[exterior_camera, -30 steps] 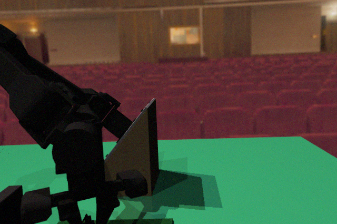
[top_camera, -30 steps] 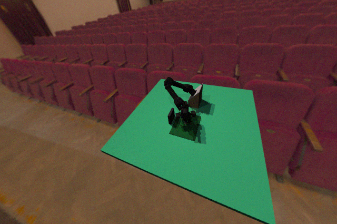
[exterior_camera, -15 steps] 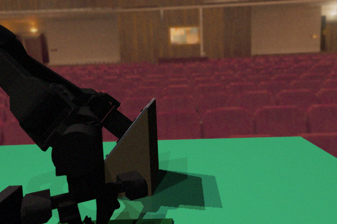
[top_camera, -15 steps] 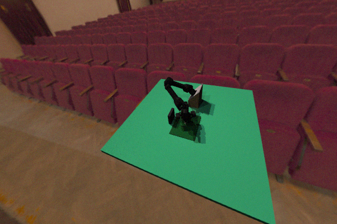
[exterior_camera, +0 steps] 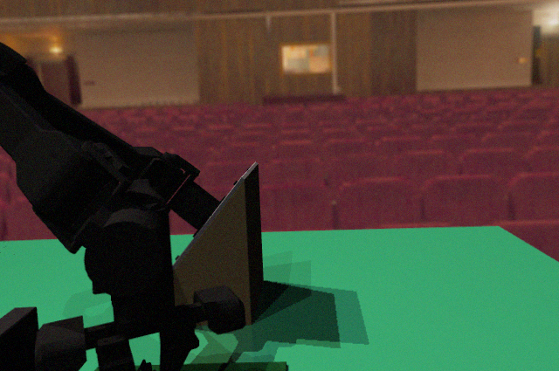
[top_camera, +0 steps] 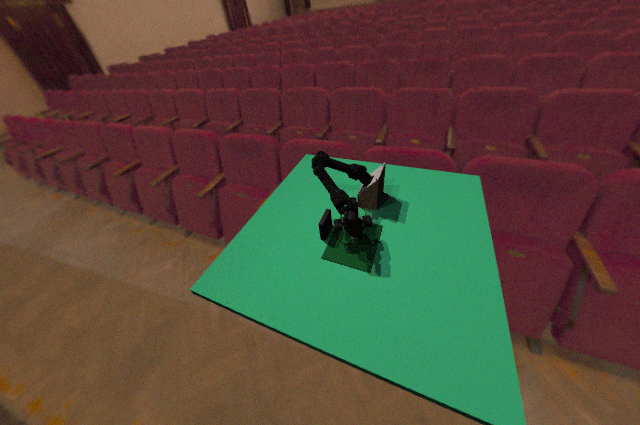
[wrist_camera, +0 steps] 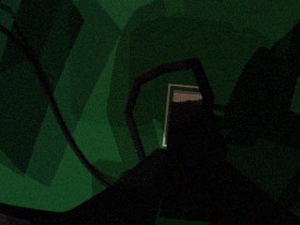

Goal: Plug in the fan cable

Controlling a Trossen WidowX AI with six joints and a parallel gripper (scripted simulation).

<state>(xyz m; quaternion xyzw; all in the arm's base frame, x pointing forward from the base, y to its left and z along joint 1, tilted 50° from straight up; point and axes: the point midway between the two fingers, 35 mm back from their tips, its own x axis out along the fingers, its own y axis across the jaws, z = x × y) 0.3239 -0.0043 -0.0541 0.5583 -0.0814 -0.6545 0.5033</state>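
The four-pin fan header lies 1 cm behind my gripper tip and 4 cm below it. Also, from my gripper tip: black fan (2 cm ahead, 14 cm to the right, 2 cm above); dark green board (2 cm ahead, 1 cm to the left, 5 cm below); fan plug (1 cm behind, 1 cm above).
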